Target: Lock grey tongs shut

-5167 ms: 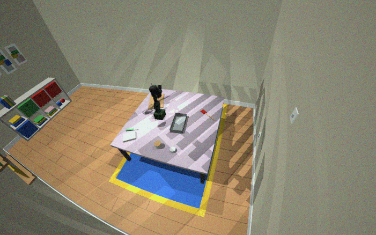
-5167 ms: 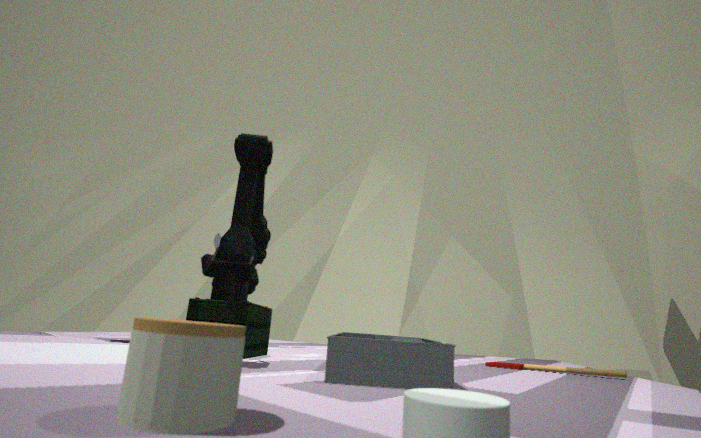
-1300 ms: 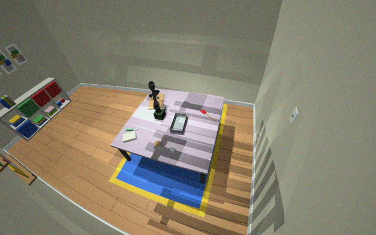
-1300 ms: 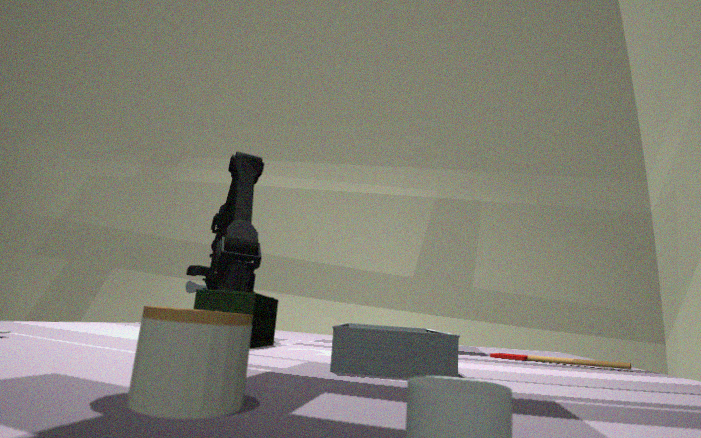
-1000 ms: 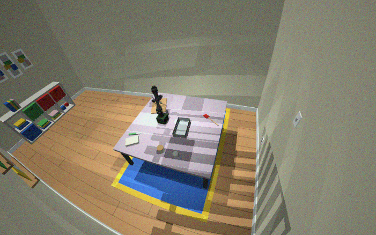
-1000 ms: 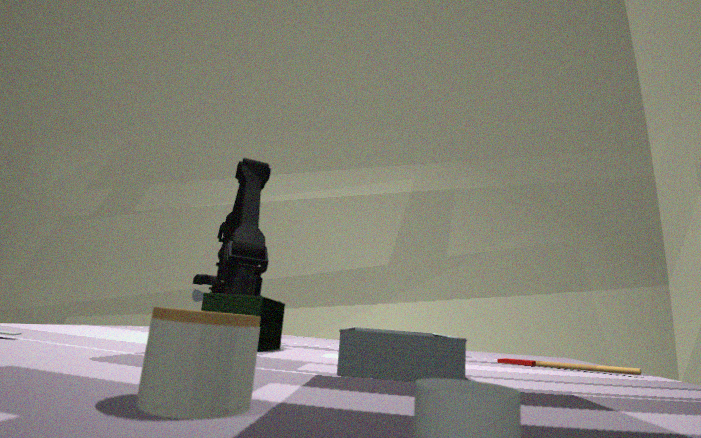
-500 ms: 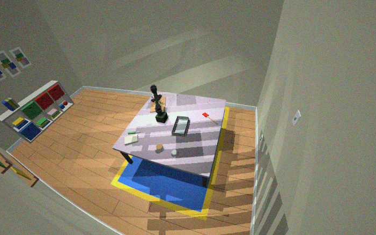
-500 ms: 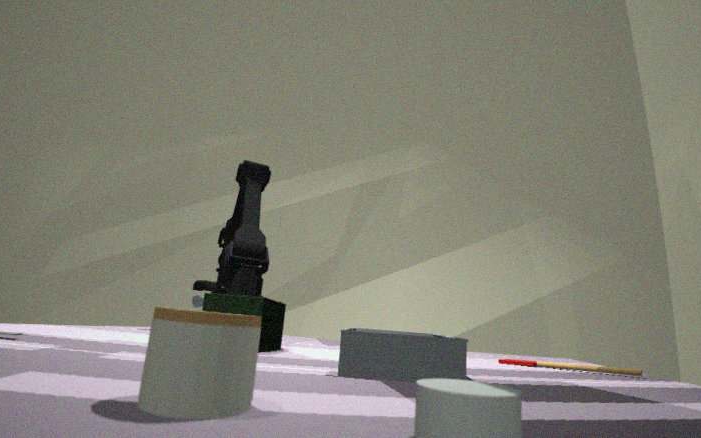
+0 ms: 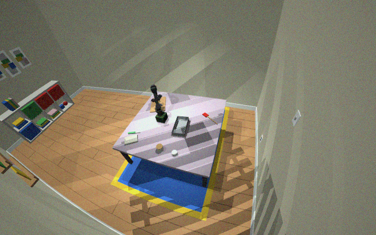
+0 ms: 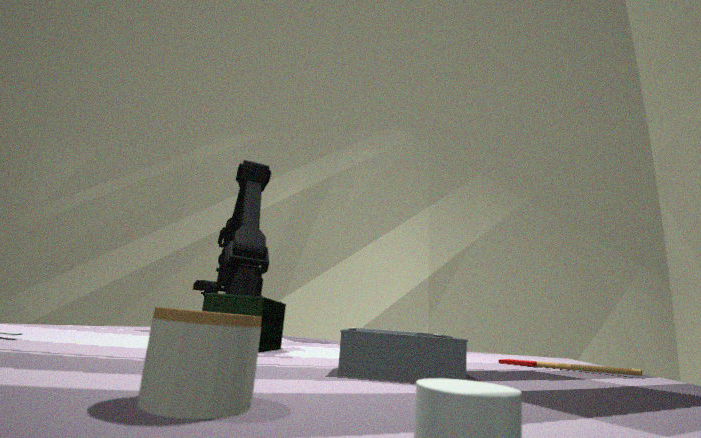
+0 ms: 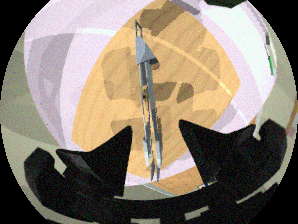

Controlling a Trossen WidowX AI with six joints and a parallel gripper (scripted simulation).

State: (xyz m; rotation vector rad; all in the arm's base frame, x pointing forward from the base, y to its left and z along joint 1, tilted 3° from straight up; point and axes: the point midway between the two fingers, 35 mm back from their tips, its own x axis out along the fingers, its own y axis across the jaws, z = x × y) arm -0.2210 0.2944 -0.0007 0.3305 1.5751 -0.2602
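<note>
Right now the wooden board is 4 cm below my gripper tip. From my gripper tip the other things lie so: white pad: 76 cm to the right, 3 cm below; grey roasting tin: 56 cm ahead, 35 cm to the right, 2 cm below; red-headed spatula: 87 cm ahead, 7 cm to the right, 4 cm below.
</note>
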